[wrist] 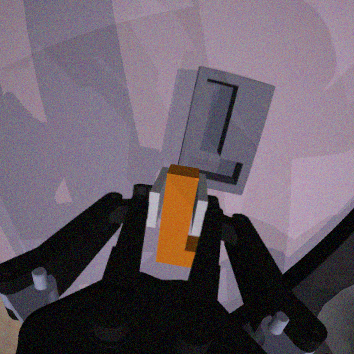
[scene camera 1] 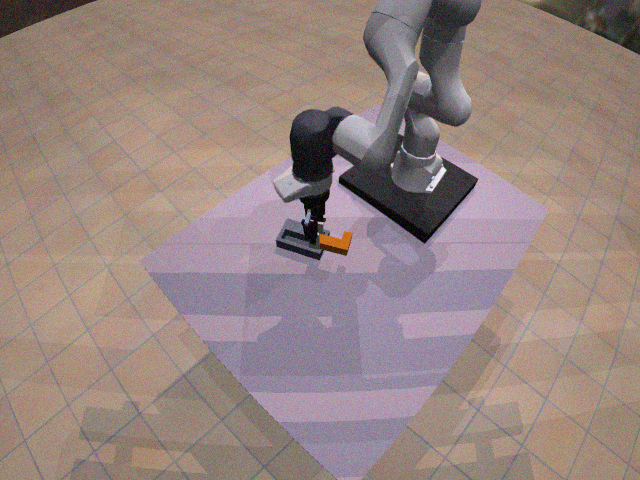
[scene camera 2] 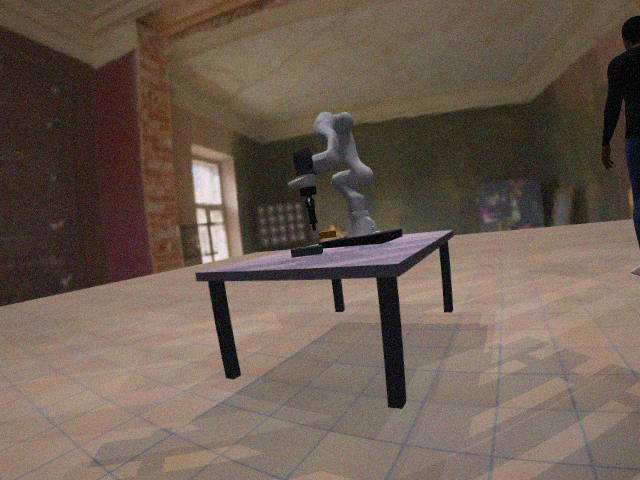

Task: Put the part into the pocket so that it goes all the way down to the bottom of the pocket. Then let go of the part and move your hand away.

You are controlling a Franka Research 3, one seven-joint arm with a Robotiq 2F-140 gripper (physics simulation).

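The orange L-shaped part (scene camera 1: pixel 334 243) (scene camera 2: pixel 327 234) (wrist: pixel 178 220) is held between the fingers of my gripper (scene camera 1: pixel 313 240) (scene camera 2: pixel 314 229) (wrist: pixel 181 183), which is shut on it near one end. The part hangs above the table, outside the pocket; in scene camera 1 its short leg is at the right end. The dark grey block (scene camera 1: pixel 298 250) (scene camera 2: pixel 307 251) (wrist: pixel 251 120) rests on the table. Its L-shaped pocket shows empty in the wrist view, ahead of the part and slightly right. My fingers hide some of the block's right end in scene camera 1.
The block stands on the lilac table (scene camera 1: pixel 320 428) (scene camera 2: pixel 310 273). The arm's black base plate (scene camera 1: pixel 418 222) (scene camera 2: pixel 385 237) is to the right of the block and behind it in scene camera 1. A person (scene camera 2: pixel 625 93) stands at the far right in scene camera 2, away from the table.
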